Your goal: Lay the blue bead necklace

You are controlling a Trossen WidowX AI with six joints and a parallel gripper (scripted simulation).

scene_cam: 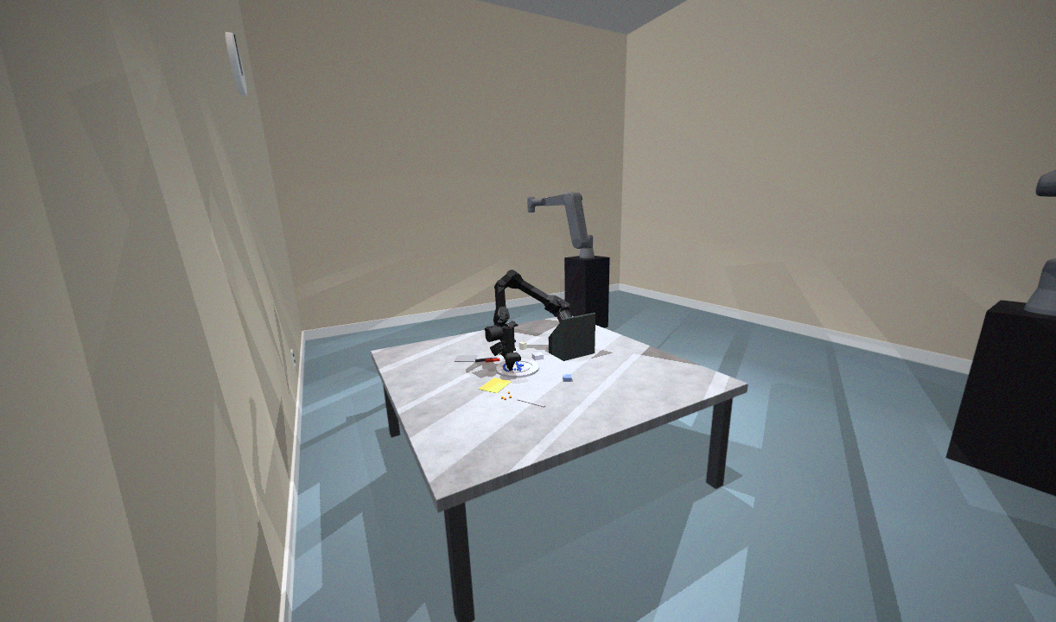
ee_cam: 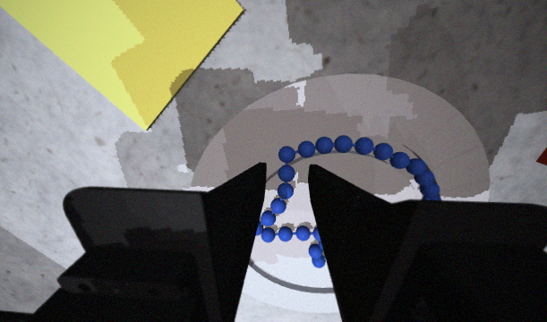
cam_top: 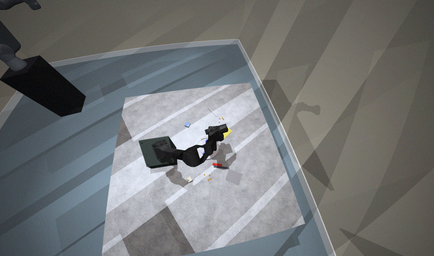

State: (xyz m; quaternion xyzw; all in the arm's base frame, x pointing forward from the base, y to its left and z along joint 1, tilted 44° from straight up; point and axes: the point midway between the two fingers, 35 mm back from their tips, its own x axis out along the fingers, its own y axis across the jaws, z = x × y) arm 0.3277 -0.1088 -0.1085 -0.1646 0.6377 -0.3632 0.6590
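Now: gripper tip 60 mm past the round white bead board, 20 mm to the left of it and 10 mm above it. Also, from my gripper tip: blue block 210 mm to the left, 160 mm behind, 10 mm below; then yellow sheet 110 mm ahead, 70 mm to the left, 20 mm below; then grey tool 190 mm to the right, 10 mm below.
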